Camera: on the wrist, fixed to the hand. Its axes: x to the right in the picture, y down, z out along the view.
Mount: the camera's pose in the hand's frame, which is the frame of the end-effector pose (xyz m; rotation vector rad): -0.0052 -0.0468 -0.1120 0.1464 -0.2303 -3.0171
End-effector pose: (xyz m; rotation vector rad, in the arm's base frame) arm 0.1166 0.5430 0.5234 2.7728 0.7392 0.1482
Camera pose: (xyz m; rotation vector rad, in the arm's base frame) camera 0.0713 0.6052 0.6175 -0.5839 2.9493 -0.6620
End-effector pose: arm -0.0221 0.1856 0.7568 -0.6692 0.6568 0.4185
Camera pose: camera -0.0471 0.0748 0.7136 -0.7296 -0.9541 -2.2596
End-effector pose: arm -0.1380 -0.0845 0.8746 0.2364 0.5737 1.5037
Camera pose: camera -0.1525 -0.1154 0.7580 -0.3641 0.2201 -1.4716
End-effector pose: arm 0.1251 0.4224 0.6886 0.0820 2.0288 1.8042
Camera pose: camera 0.1018 0.3087 0.6526 -1.4745 0.1898 -0.4679
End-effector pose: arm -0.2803 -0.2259 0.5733 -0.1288 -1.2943 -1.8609
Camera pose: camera -0.2685 -0.3087 0.4851 -1.0373 0.3232 0.9442
